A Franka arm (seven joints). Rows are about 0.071 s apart.
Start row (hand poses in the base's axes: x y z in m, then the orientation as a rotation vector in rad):
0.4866 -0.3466 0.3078 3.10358 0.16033 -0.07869
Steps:
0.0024 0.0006 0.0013 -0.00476 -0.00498 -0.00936
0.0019 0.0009 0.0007 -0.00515 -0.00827 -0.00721
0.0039 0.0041 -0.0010 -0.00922 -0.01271 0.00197
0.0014 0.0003 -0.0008 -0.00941 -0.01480 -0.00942
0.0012 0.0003 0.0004 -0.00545 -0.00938 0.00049
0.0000 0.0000 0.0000 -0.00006 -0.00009 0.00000
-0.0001 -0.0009 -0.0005 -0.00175 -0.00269 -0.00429
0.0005 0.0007 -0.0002 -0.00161 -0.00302 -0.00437
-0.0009 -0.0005 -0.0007 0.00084 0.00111 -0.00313
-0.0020 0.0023 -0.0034 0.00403 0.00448 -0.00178
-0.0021 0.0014 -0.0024 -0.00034 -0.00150 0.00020
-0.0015 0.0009 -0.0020 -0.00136 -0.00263 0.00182
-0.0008 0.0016 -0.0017 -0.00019 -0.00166 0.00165
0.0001 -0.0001 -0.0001 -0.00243 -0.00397 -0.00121
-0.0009 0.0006 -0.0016 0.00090 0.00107 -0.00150
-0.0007 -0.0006 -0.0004 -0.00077 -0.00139 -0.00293
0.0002 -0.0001 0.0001 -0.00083 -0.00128 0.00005
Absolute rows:
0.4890 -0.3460 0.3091 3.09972 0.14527 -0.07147
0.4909 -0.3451 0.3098 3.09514 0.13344 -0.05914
0.4948 -0.3410 0.3088 3.08556 0.13538 -0.03990
0.4962 -0.3407 0.3080 3.07648 0.11968 -0.01803
0.4974 -0.3404 0.3084 3.07071 0.11971 -0.00390
0.4974 -0.3404 0.3084 3.07065 0.11970 -0.00377
0.4973 -0.3413 0.3079 3.06906 0.11290 0.00003
0.4978 -0.3406 0.3077 3.06758 0.10597 0.00433
0.4969 -0.3411 0.3070 3.06862 0.10126 0.00250
0.4949 -0.3388 0.3036 3.07287 0.09890 -0.00427
0.4928 -0.3374 0.3012 3.07248 0.09912 -0.00197
0.4913 -0.3365 0.2992 3.07095 0.10173 0.00210
0.4905 -0.3349 0.2975 3.07062 0.10417 0.00473
0.4906 -0.3350 0.2974 3.06811 0.10203 0.01063
0.4897 -0.3344 0.2958 3.06912 0.09981 0.00895
0.4890 -0.3350 0.2954 3.06844 0.09522 0.01088
0.4892 -0.3351 0.2955 3.06756 0.09521 0.01280

